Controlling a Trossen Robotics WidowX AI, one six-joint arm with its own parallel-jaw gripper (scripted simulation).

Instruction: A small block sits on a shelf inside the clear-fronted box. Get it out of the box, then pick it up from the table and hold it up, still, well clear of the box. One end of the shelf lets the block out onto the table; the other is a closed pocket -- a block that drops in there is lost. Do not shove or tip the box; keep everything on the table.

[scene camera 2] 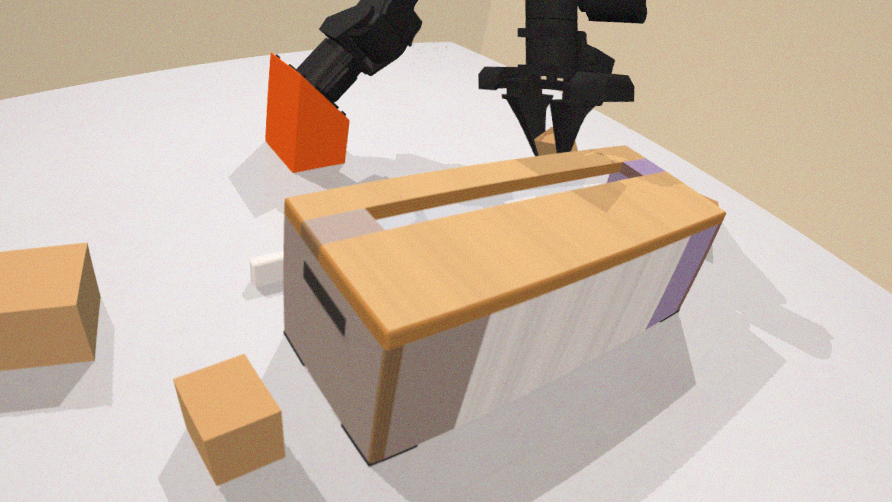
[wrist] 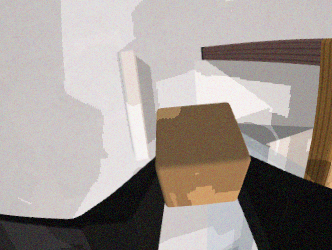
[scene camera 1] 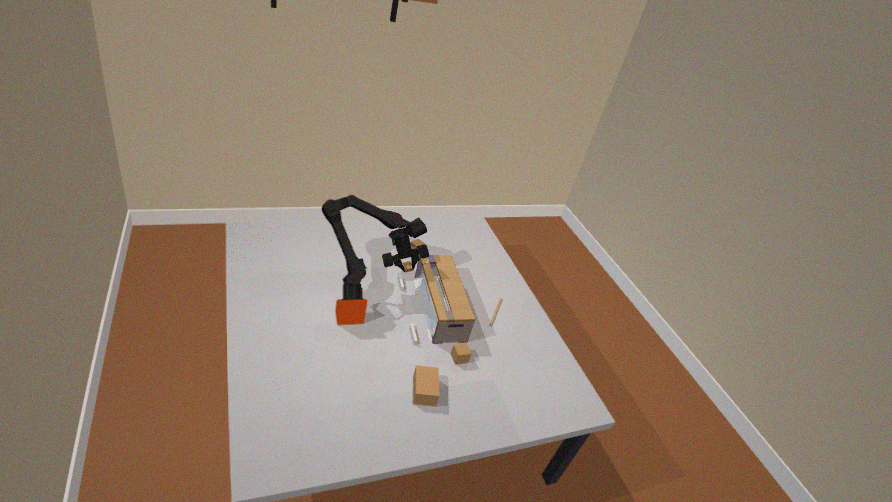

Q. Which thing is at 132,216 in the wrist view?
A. My gripper.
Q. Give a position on a larger tan block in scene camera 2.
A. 57,299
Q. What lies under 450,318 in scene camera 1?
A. A box.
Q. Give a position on a larger tan block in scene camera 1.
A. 425,378
